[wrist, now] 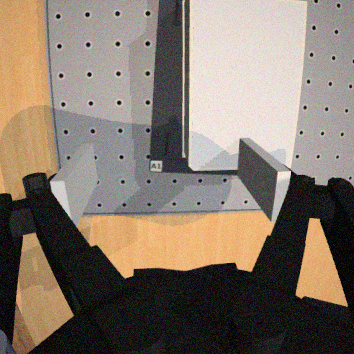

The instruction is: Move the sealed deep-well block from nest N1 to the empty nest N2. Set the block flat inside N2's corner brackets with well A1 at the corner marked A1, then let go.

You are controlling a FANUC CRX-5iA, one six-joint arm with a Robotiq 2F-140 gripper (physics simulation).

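Places are measured from the arm's base along level axes (x ahead, y left, z up), in millimetres.
Where they show: gripper, between the fingertips: [167, 159].
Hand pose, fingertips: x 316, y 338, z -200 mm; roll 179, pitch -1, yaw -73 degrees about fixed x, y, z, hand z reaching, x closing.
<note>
Each offset is from my fingertips to the centre of the thing. "*": to the spot under its first point. Level surfaces: height alone.
The sealed deep-well block @(67 mm ahead, 41 mm right, 19 mm down) [245, 80] shows its pale, flat top in the upper middle and right of the wrist view; its far end is cut off by the frame. It is over a dark nest plate @(63 mm ahead, 36 mm right, 46 mm down) [167, 100], whose left strip shows, with an A1 label @(* 22 mm back, 1 mm left, 41 mm down) [156, 166] at its near left corner. Whether this is N1 or N2 cannot be read. My gripper [167, 159] is open with nothing between its fingers. The right finger overlaps the block's near right corner in the view; the left finger is well to the left of the nest. Their height above the block is unclear.
A grey perforated board @(53 mm down) [104, 60] lies under the nest, with its left and near edges in view. Wooden table @(66 mm down) [200, 240] shows beyond these edges. Shadows fall across the board, the block's near end and the table at left.
</note>
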